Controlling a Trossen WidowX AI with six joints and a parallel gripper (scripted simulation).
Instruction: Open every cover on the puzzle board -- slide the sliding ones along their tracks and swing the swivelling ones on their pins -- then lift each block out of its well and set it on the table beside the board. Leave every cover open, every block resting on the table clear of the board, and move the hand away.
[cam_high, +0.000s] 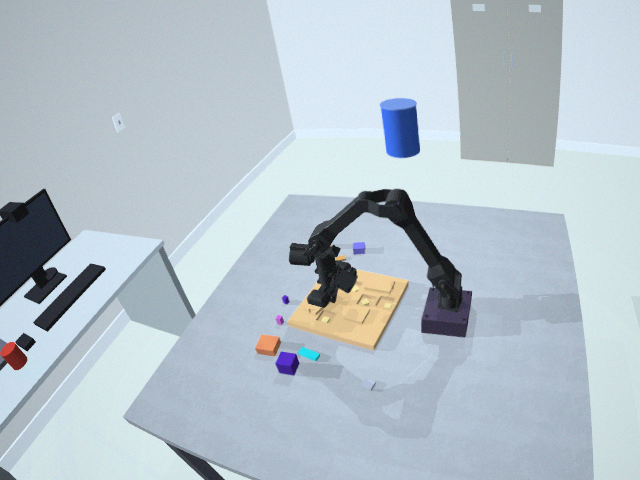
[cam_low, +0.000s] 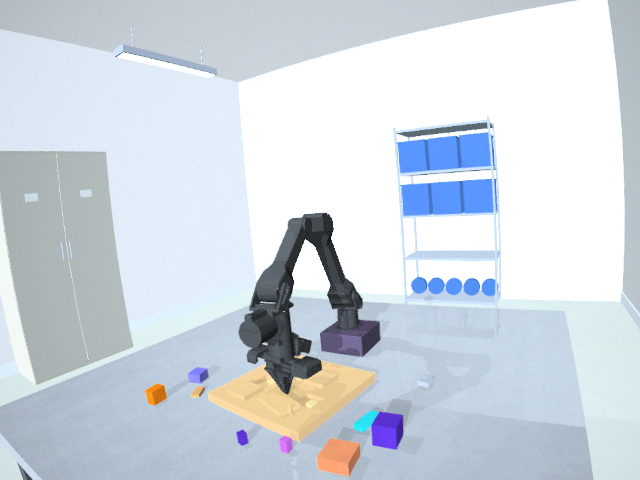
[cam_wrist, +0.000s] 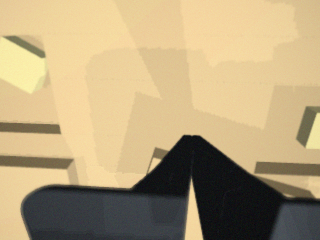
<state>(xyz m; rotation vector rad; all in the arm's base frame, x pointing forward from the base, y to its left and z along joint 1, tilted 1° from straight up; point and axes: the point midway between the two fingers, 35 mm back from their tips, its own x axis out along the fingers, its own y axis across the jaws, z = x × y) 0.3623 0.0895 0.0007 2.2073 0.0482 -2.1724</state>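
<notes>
Now: gripper tip 4 cm to the left of the puzzle board, 4 cm past it and 1 cm above it. Also, from my gripper tip: purple block (17 cm ahead, 4 cm to the left, 1 cm below); then magenta block (13 cm to the left, 13 cm ahead, 1 cm below); then cyan bar (20 cm to the left, 3 cm behind, 2 cm below).
</notes>
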